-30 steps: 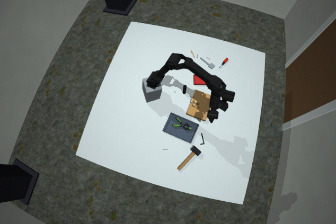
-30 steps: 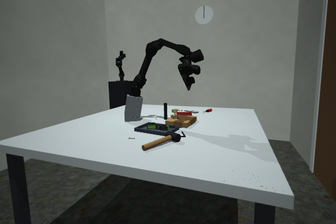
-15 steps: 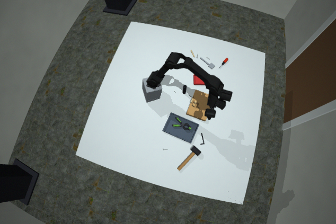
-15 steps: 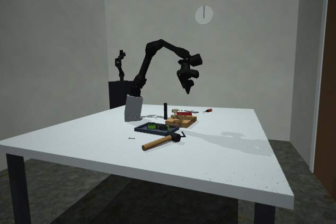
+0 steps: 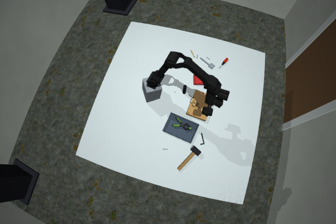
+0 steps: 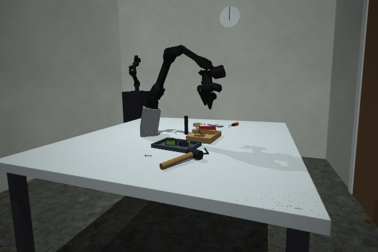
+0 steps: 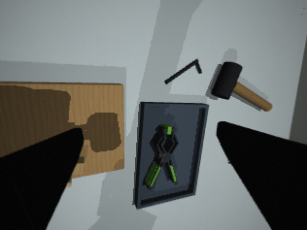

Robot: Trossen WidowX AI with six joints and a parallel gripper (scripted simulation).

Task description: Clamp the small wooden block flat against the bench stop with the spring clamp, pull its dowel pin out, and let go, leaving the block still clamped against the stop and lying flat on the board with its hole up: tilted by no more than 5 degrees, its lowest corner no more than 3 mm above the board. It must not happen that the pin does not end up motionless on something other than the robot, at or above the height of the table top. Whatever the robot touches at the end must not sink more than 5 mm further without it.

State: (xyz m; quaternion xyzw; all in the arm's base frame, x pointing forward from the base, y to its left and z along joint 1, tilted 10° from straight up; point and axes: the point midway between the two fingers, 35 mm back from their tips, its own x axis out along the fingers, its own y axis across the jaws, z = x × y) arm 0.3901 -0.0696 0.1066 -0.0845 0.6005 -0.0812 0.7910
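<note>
Right now the dowel pin is 18 cm below my hand, 9 cm behind it and 6 cm to the left of it. The rest, counted from my hand: dark tray: 22 cm below, 13 cm to the right, 13 cm behind; wooden board: 22 cm below, 7 cm to the left, 5 cm behind; small wooden block: 19 cm below, 9 cm behind, 6 cm to the left.
</note>
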